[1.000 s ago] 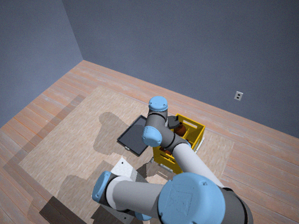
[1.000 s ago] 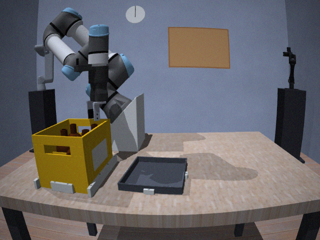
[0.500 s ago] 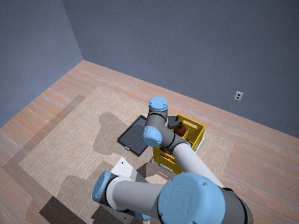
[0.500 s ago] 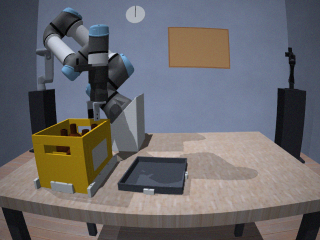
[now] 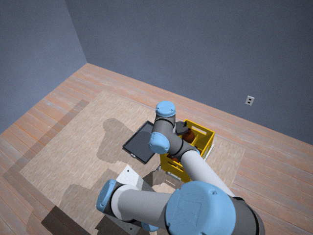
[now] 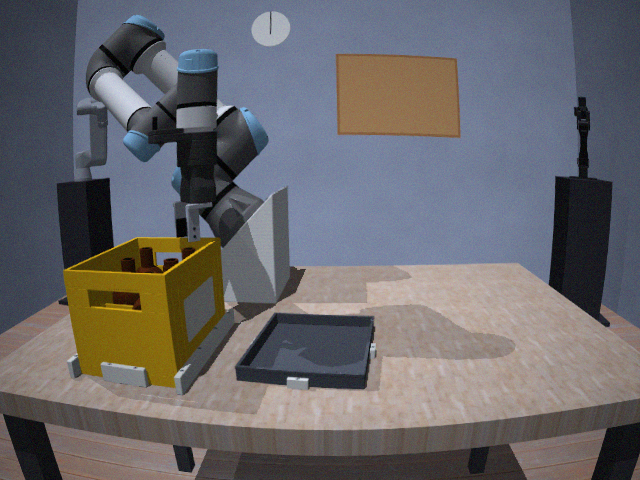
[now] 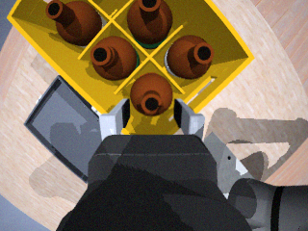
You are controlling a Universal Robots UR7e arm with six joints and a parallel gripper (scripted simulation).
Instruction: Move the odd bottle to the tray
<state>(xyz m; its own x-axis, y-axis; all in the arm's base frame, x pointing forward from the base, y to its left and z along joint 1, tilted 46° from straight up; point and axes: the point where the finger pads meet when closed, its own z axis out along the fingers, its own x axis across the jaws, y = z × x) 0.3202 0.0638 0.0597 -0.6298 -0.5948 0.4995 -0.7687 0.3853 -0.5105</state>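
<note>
Right now my hand is 100 mm short of the yellow crate, 30 mm to the left of it and 110 mm above it. The rest, counted from my hand: dark tray (40 mm ahead, 240 mm to the left, 190 mm below); then bottle (180 mm ahead, 20 mm to the left, 110 mm below).
</note>
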